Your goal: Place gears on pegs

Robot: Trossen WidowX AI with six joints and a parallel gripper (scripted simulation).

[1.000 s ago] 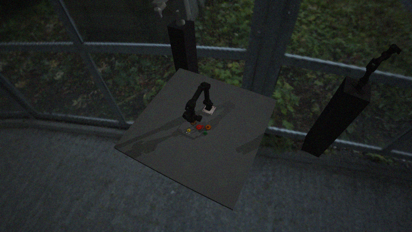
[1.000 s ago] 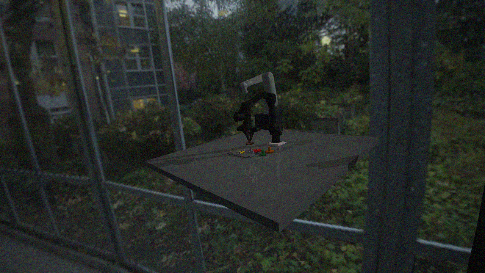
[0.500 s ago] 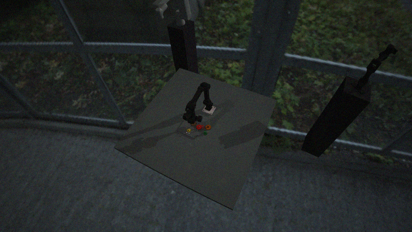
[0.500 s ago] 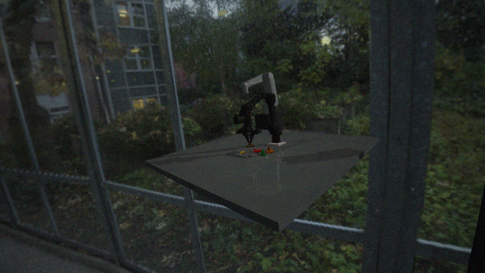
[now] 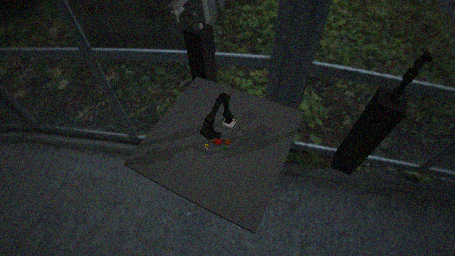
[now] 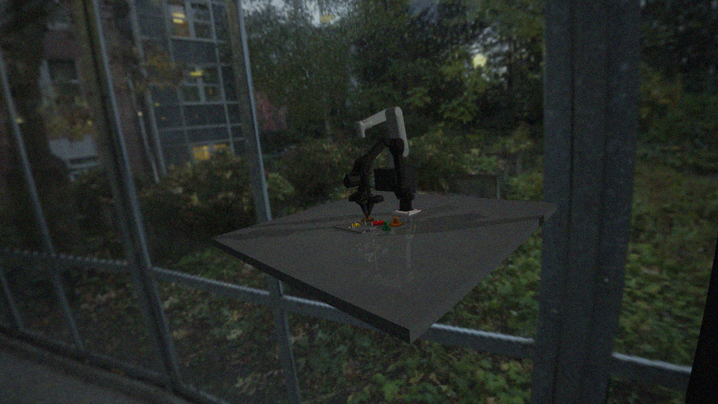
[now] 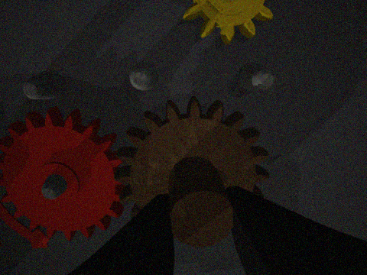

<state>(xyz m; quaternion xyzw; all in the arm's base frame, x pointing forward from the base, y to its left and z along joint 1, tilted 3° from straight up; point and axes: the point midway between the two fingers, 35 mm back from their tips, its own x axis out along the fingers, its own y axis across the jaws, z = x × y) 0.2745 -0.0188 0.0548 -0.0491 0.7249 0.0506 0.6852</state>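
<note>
Now: gripper tip 2 cm short of the green gear, 15 cm to the right of it and 3 cm above it. The rest, counted from my gripper tip: brownish gear: 1 cm below; then yellow gear: 8 cm ahead, 1 cm to the right, 3 cm below; then red gear: 1 cm behind, 6 cm to the left, 3 cm below.
</note>
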